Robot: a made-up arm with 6 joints. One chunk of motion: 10 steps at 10 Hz.
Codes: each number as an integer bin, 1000 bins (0 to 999) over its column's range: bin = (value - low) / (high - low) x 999, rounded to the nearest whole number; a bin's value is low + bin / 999 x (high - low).
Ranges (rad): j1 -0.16..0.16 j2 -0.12..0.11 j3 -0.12..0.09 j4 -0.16..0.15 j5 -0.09..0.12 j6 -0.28..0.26
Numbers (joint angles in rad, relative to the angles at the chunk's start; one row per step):
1: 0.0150 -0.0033 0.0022 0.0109 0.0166 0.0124
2: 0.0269 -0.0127 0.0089 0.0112 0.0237 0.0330
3: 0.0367 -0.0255 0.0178 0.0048 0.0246 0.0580
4: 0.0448 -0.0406 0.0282 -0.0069 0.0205 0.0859
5: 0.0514 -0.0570 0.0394 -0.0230 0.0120 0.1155
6: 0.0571 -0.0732 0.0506 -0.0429 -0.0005 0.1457
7: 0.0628 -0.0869 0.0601 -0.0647 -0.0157 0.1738
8: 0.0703 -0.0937 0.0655 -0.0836 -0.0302 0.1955
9: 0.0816 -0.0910 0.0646 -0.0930 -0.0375 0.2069
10: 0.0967 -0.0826 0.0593 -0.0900 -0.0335 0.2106
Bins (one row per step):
1: 546 507 581 551 507 541
2: 583 466 613 552 541 579
3: 614 410 656 531 545 625
4: 639 345 705 493 526 677
5: 660 274 758 441 485 732
6: 678 203 812 377 426 788
7: 696 144 857 307 353 840
8: 719 114 882 246 284 880
9: 754 126 878 216 250 901
10: 801 162 853 226 269 908

